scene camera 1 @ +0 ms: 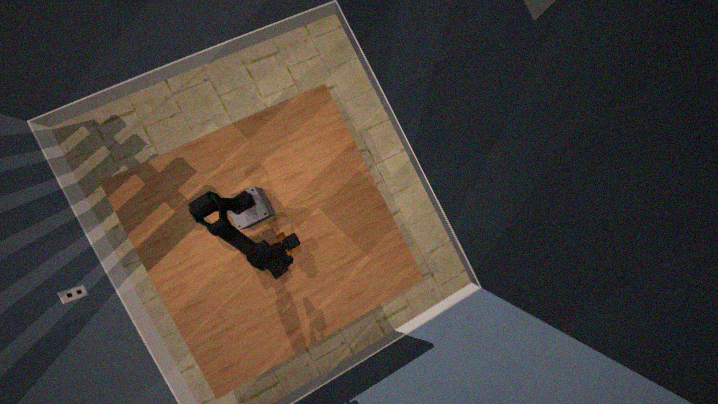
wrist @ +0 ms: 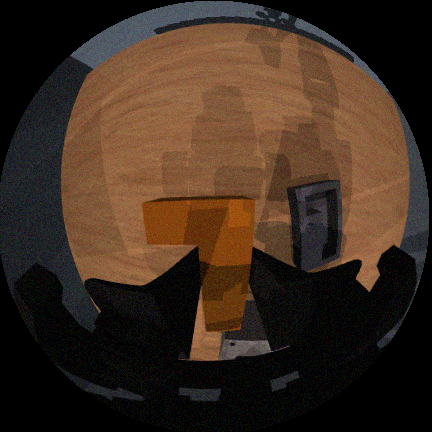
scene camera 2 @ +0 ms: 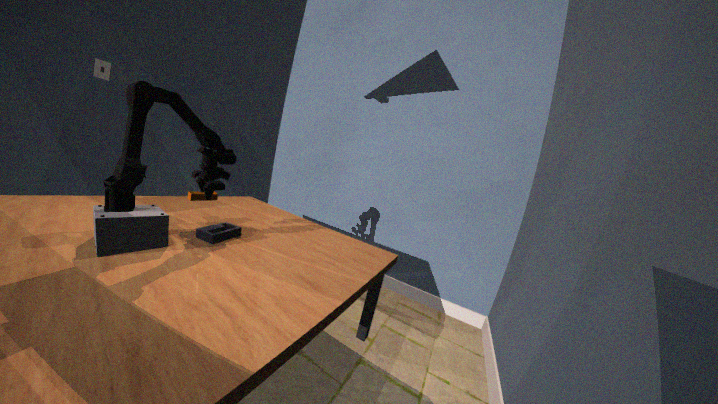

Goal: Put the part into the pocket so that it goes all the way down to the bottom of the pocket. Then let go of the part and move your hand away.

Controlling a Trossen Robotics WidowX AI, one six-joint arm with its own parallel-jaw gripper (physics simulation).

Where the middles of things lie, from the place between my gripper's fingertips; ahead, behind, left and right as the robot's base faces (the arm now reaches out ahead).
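Labels:
There's an orange L-shaped part [wrist: 222, 226] 1 cm above my hand, 1 cm to the left of it and 2 cm behind it. I can see the pocket block [wrist: 315, 208] as well, and that one's 16 cm to the right of my hand, 10 cm below it and 1 cm ahead of it.

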